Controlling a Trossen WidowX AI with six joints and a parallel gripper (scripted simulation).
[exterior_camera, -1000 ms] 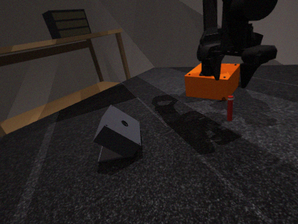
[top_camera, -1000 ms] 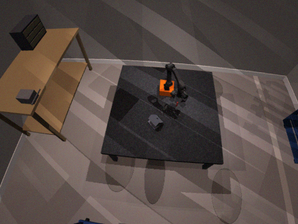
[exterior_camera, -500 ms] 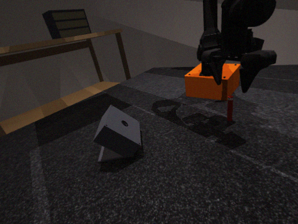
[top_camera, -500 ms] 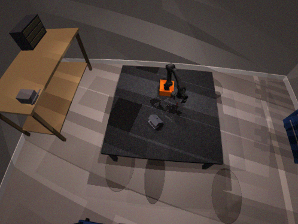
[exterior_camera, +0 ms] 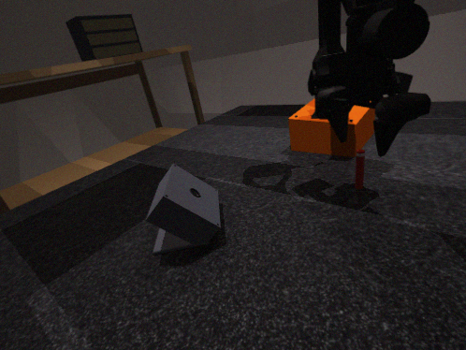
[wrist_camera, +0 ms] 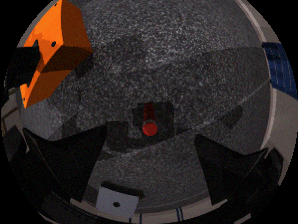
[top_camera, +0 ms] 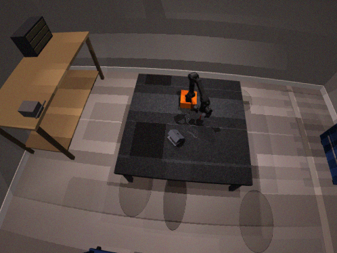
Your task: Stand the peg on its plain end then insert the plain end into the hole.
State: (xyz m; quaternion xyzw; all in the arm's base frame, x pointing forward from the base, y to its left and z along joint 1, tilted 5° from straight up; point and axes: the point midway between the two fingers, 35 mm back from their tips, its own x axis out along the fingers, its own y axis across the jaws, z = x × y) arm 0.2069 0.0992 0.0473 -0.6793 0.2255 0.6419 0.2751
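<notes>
The peg lies 3 cm below my gripper tip. The rest, counted from my gripper tip: grey sloped panel 20 cm ahead, 27 cm to the right, 4 cm below.
</notes>
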